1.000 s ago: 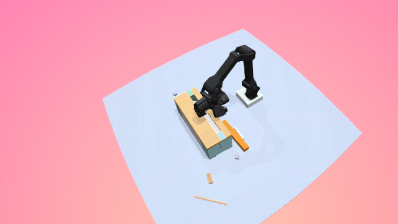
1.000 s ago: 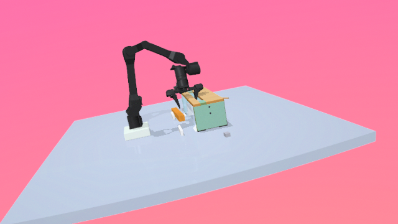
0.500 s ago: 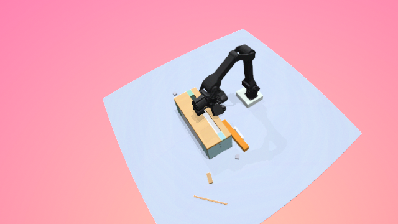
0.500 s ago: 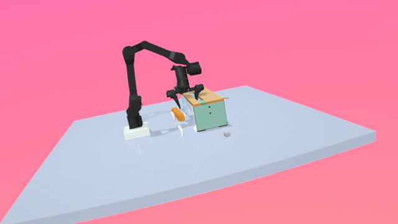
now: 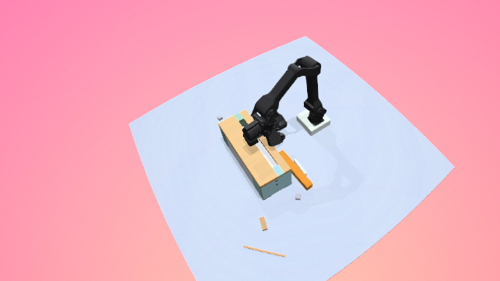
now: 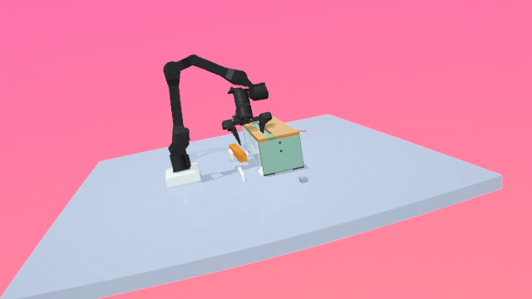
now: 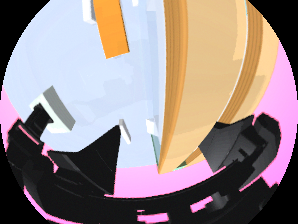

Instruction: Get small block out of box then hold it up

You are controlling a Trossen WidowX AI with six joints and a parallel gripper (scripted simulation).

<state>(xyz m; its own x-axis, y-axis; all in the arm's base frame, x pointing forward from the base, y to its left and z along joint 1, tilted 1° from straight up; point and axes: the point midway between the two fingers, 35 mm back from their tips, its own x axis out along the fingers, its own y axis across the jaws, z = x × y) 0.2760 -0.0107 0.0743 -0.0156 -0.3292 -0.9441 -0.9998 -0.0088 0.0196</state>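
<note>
The box is 40 mm to the left of my gripper tip, 40 mm ahead of it and 20 mm below it. From my gripper tip the other things lie so: thin stick: 430 mm to the left, 260 mm ahead, 80 mm below; blue block: 60 mm ahead, 30 mm to the right; orange bar: 180 mm to the left, 70 mm below, 40 mm behind.
</note>
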